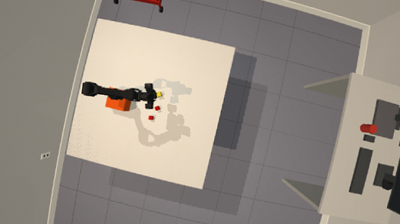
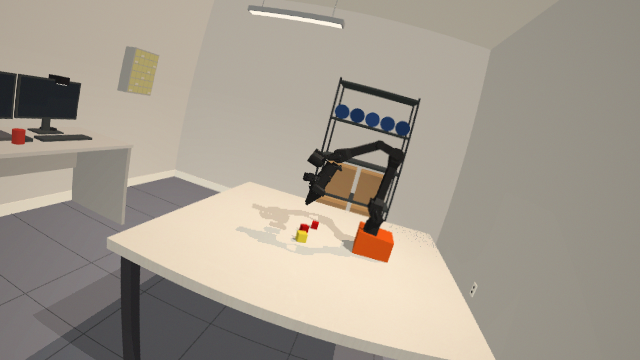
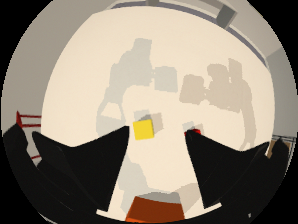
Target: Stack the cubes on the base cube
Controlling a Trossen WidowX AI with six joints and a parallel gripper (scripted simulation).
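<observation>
The yellow base cube is 2 cm behind my gripper tip, 2 cm to the left of it and 14 cm below it. The rest, counted from my gripper tip: red cube 1 cm ahead, 9 cm to the right, 15 cm below.
</observation>
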